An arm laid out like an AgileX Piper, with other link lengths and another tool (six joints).
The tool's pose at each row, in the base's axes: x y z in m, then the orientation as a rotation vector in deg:
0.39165 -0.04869 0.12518 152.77 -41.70 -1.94
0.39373 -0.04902 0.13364 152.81 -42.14 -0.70
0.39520 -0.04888 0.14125 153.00 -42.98 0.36
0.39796 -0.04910 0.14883 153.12 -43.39 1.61
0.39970 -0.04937 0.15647 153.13 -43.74 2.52
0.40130 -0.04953 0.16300 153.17 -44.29 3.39
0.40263 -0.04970 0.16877 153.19 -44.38 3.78
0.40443 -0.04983 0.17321 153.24 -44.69 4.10
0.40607 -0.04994 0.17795 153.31 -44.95 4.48
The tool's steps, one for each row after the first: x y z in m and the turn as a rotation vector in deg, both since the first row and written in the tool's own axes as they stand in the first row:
0.00259 0.00231 -0.00800 0.36 0.74 0.45
0.00436 0.00424 -0.01529 0.92 1.25 1.12
0.00742 0.00582 -0.02259 1.37 1.98 1.53
0.00963 0.00795 -0.02981 1.64 2.52 1.89
0.01158 0.00967 -0.03601 1.98 2.98 2.36
0.01324 0.01124 -0.04147 2.10 3.21 2.47
0.01520 0.01208 -0.04577 2.28 3.35 2.70
0.01702 0.01308 -0.05033 2.49 3.54 2.91

